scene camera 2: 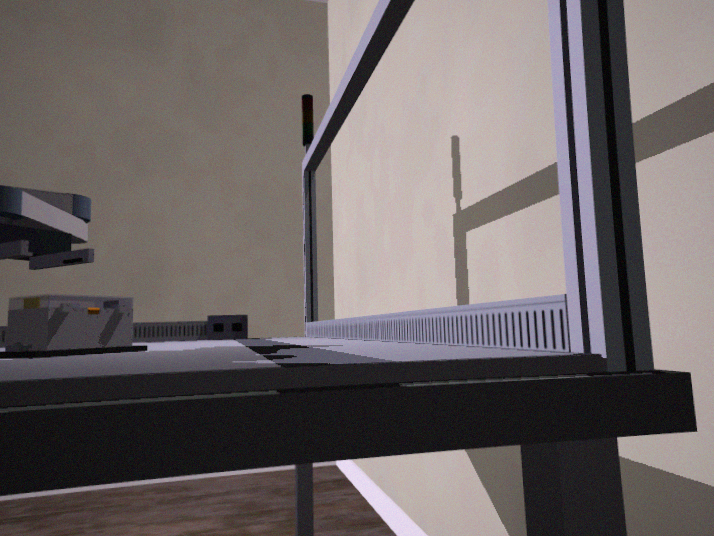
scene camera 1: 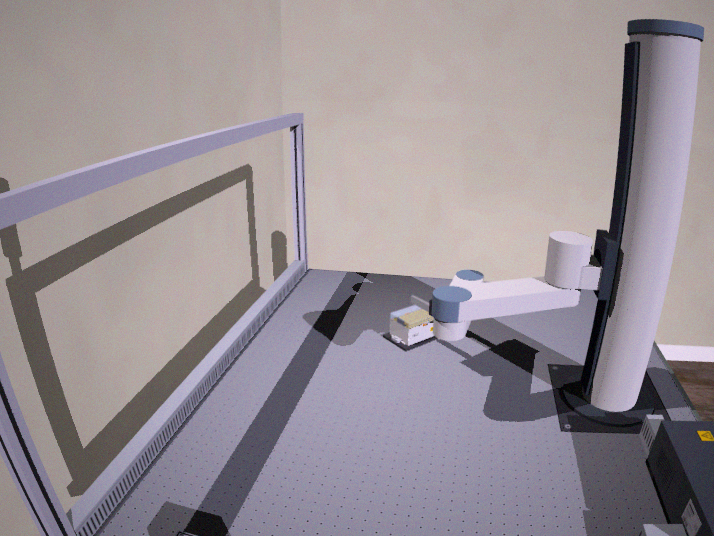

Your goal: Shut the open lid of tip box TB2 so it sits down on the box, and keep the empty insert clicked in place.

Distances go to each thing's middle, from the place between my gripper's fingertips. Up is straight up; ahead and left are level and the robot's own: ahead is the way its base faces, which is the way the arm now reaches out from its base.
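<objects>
The tip box TB2 [scene camera 1: 404, 338] is 10 cm below my hand, and it's 2 cm ahead of my hand and 2 cm to the right of it.
</objects>
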